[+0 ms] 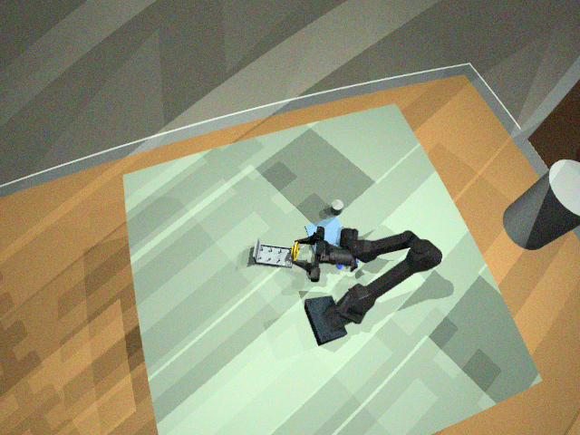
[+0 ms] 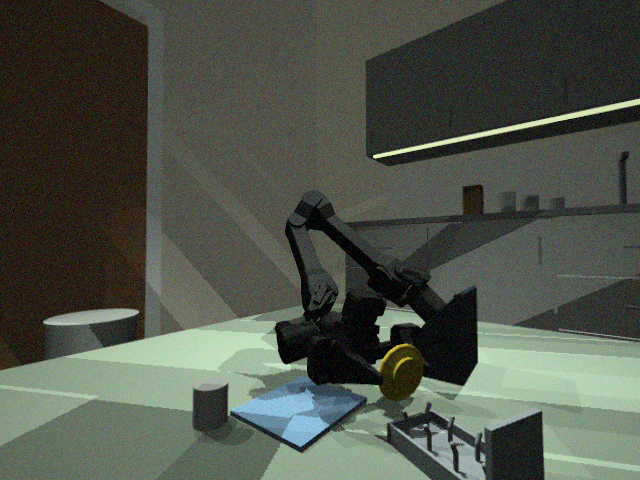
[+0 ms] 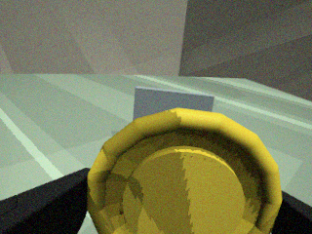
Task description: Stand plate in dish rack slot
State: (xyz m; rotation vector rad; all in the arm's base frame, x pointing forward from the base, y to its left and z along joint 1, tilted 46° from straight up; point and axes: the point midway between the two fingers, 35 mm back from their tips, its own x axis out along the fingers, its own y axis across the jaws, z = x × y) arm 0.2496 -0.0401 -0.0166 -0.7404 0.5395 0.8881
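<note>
My gripper tip is now 60 mm to the right of the grey dish rack, 50 mm above it and 30 mm short of it. The rest, counted from my gripper tip: yellow plate 10 mm to the right; blue mat 150 mm to the right, 70 mm below, 20 mm ahead; blue spoon 160 mm to the right, 100 mm behind, 70 mm below.
</note>
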